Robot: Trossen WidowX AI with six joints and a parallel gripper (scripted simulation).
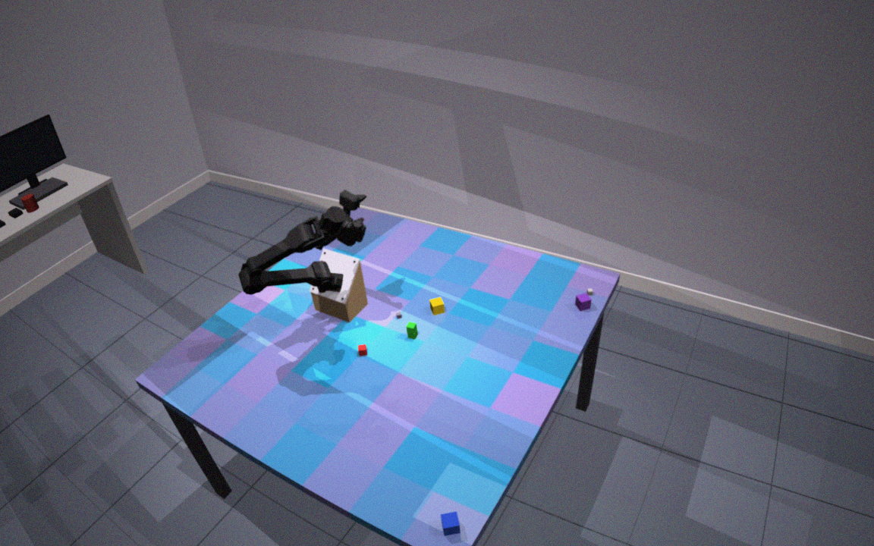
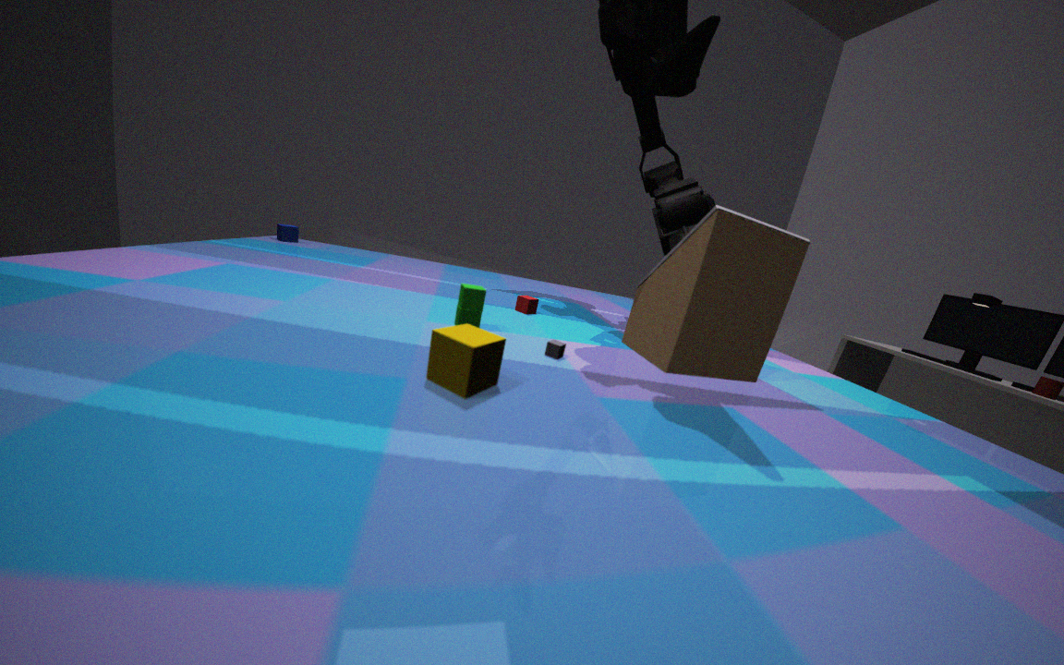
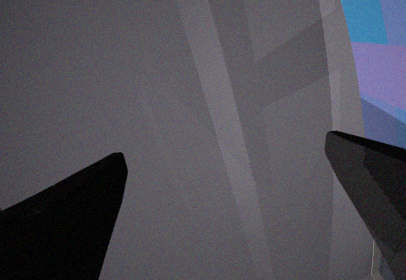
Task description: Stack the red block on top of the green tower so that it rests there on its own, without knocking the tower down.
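My gripper tip is 4 cm short of the red block, 22 cm to the left of it and 42 cm above it. Also, from my gripper tip: yellow cube 19 cm ahead, 6 cm to the left, 41 cm below; then grey cube 8 cm ahead, 1 cm to the right, 42 cm below; then purple cube 68 cm ahead, 24 cm to the left, 41 cm below.
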